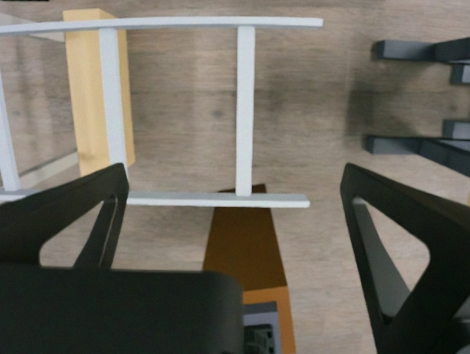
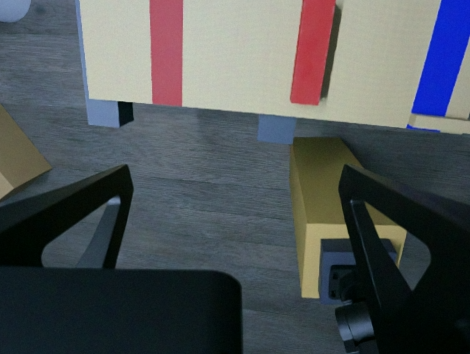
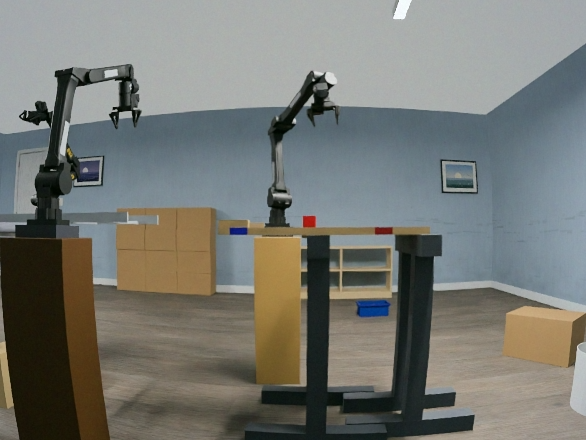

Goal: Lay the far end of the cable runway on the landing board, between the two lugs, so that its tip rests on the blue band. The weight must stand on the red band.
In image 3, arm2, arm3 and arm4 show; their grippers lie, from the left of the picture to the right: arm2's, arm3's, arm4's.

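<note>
The white ladder-like cable runway [image 1: 245,110] [image 3: 102,218] is level; its far end is left of the landing board [image 2: 225,60] [image 3: 345,231], with a gap between them. The red weight [image 2: 312,55] [image 3: 309,221] stands on the board between the blue band [image 2: 440,60] [image 3: 238,231] and the red band [image 2: 166,55] [image 3: 383,230], touching neither. A raised lug [image 3: 234,224] shows at the blue end. Arm3's gripper [image 1: 235,170] [image 3: 125,126] is open above the runway. Arm4's gripper [image 2: 235,170] [image 3: 325,124] is open, high above the board. Arm2's gripper [image 3: 21,117] is small at the left.
Arm3's brown pedestal [image 1: 245,240] [image 3: 32,325] stands beside the runway. Arm4's tan pedestal [image 2: 325,180] [image 3: 277,310] stands behind the board. Dark trestle legs [image 3: 317,325] carry the board. A light wooden block [image 1: 100,90] shows below the runway. A cardboard box [image 3: 540,335] lies at the right.
</note>
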